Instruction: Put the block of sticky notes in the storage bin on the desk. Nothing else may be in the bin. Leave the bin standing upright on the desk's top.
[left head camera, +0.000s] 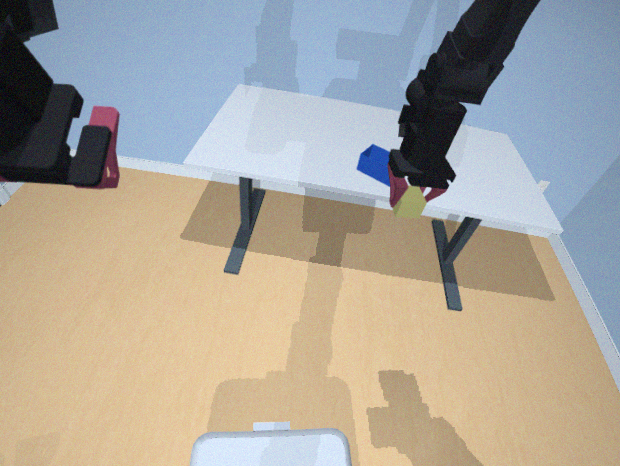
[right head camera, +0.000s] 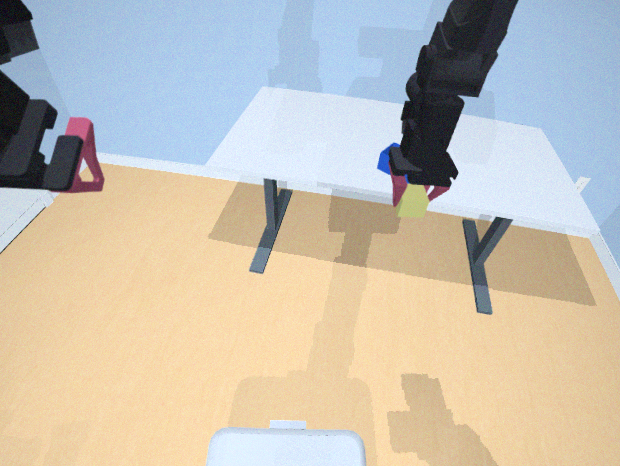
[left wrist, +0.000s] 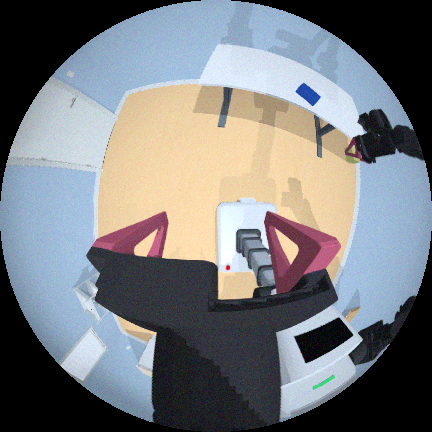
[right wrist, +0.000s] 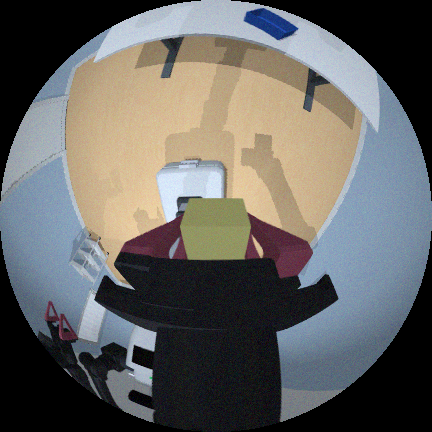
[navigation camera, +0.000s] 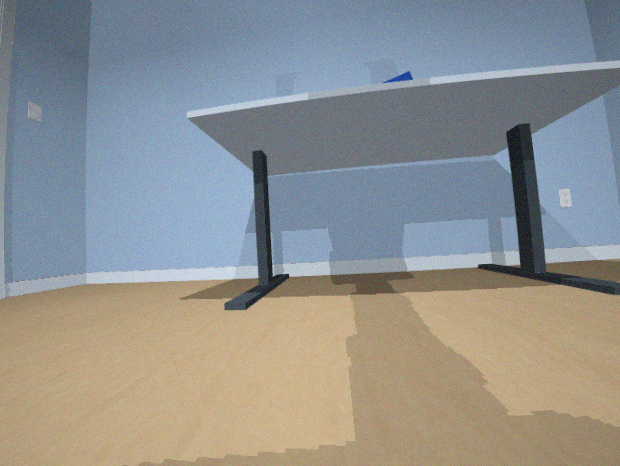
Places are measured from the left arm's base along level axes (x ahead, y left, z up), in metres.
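Pixels of known places: left gripper, between the fingertips: (left head camera: 67, 178) (right head camera: 59, 183) (left wrist: 215, 216) (right wrist: 55, 306); right gripper, between the fingertips: (left head camera: 403, 206) (right head camera: 407, 205) (left wrist: 348, 154) (right wrist: 215, 216); left arm's base, origin of its link: (right wrist: 111, 359).
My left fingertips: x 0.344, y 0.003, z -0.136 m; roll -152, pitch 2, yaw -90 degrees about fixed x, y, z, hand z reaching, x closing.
Ahead of a thing's pixels: the offset from my left fingertips to its top centre.
A blue storage bin @[dx +0.794, dy -0.640, dz -0.478 m] (left head camera: 371, 164) (right head camera: 384, 159) (left wrist: 308, 94) (right wrist: 270, 25) (navigation camera: 402, 77) stands upright on the white desk (left head camera: 235, 120) (right head camera: 280, 117) (left wrist: 250, 67) (right wrist: 330, 47) (navigation camera: 350, 120); the right wrist view shows its open top and blue inside, with no item visible there. My right gripper (left head camera: 410, 199) (right head camera: 414, 197) (right wrist: 215, 216) is shut on the yellow block of sticky notes @[dx +0.178, dy -0.446, dz -0.147 m] (left head camera: 408, 206) (right head camera: 412, 204) (left wrist: 353, 159) (right wrist: 215, 242). In the head views the block overlaps the desk's front edge, and the right hand partly covers the bin. My left gripper (left wrist: 215, 216) is open and empty, far to the left of the desk.
Dark desk legs (left head camera: 245, 205) (right head camera: 270, 205) (navigation camera: 261, 215) (navigation camera: 525, 200) stand under the desk. A blue wall is behind it. My white base (left head camera: 270, 448) (right head camera: 285, 445) (left wrist: 227, 220) (right wrist: 210, 177) is on the wood floor before the desk. A white door (left wrist: 55, 125) is at the left.
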